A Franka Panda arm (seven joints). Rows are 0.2 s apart.
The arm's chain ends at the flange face. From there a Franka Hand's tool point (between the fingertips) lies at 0.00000 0.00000 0.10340 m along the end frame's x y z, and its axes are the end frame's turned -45 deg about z.
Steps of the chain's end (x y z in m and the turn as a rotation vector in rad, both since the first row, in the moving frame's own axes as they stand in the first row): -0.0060 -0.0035 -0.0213 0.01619 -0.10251 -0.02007; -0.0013 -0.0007 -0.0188 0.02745 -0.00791 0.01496; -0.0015 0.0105 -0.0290 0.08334 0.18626 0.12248; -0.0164 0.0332 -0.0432 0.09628 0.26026 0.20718; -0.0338 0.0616 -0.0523 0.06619 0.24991 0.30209; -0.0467 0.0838 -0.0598 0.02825 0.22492 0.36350; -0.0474 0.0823 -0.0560 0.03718 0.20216 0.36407; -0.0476 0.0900 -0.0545 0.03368 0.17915 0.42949; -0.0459 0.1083 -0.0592 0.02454 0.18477 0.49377; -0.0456 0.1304 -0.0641 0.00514 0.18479 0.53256; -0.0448 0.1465 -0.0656 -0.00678 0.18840 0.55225; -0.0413 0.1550 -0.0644 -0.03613 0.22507 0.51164
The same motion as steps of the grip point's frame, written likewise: -0.0082 -0.0153 -0.0219 0.08393 -0.06104 -0.02007; 0.0010 -0.0040 -0.0188 0.02500 0.01382 0.01496; 0.0106 0.0150 -0.0311 -0.07278 0.19064 0.12248; -0.0108 0.0263 -0.0471 -0.11595 0.25211 0.20718; -0.0470 0.0362 -0.0557 -0.12991 0.22352 0.30209; -0.0769 0.0435 -0.0624 -0.13907 0.17902 0.36350; -0.0769 0.0395 -0.0582 -0.11666 0.16924 0.36407; -0.0845 0.0435 -0.0562 -0.10286 0.15049 0.42949; -0.0973 0.0590 -0.0610 -0.11330 0.14800 0.49377; -0.1147 0.0760 -0.0658 -0.12703 0.13430 0.53256; -0.1266 0.0890 -0.0674 -0.13801 0.12842 0.55225; -0.1305 0.1020 -0.0670 -0.18470 0.13360 0.51164
